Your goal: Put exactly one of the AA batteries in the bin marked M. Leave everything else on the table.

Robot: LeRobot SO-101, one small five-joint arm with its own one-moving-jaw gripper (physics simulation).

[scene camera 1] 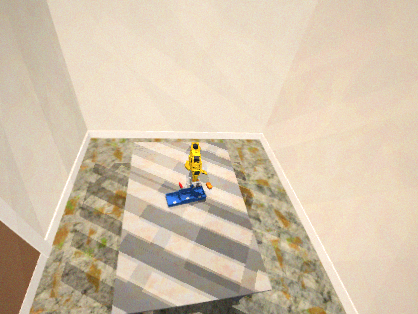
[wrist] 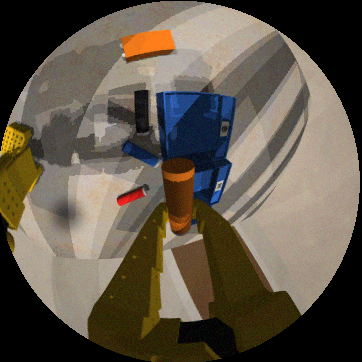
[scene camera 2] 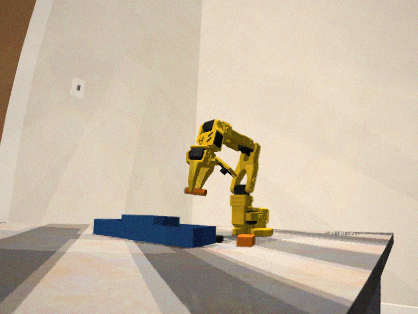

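Where they show: hand, tool point: (scene camera 1: 193, 179) (wrist: 167, 209) (scene camera 2: 195, 192); arm's base, link origin: (wrist: 26, 153).
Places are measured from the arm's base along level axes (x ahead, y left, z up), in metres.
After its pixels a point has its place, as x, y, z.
Observation:
My gripper (scene camera 1: 195, 183) {0.192, -0.017, 0.098} (scene camera 2: 195, 189) {0.192, -0.017, 0.098} (wrist: 181, 212) {0.192, -0.017, 0.098} is shut on an orange cylindrical battery (scene camera 2: 201, 192) {0.201, 0.008, 0.097} (wrist: 179, 192) {0.193, 0.003, 0.105}, held crosswise high above the table. The blue bin tray (scene camera 1: 170, 199) {0.275, -0.172, 0.007} (scene camera 2: 150, 233) {0.298, -0.027, 0.016} (wrist: 160, 125) {0.206, 0.010, 0.013} sits below, and in the wrist view it shows behind the battery. Its small white labels are too blurred to read, so I cannot tell which bin is M. The battery and jaws hide part of the tray. A black battery (scene camera 2: 219, 239) {0.188, 0.047, 0.006} (wrist: 142, 111) {0.185, 0.025, 0.014}, a blue battery (wrist: 140, 153) {0.185, -0.023, 0.014} and a red battery (scene camera 1: 180, 185) {0.170, -0.100, 0.013} (wrist: 131, 196) {0.169, -0.092, 0.013} lie on the table beside the tray.
An orange block-shaped battery (scene camera 1: 209, 185) {0.183, 0.102, 0.017} (scene camera 2: 245, 240) {0.200, 0.112, 0.011} (wrist: 149, 45) {0.182, 0.096, 0.018} lies on the table near the tray's end. The yellow arm base (scene camera 2: 241, 215) {0.048, 0.009, 0.052} stands behind the tray. The striped table (scene camera 1: 200, 270) {0.714, -0.033, 0.000} has an edge at the right in scene camera 2.

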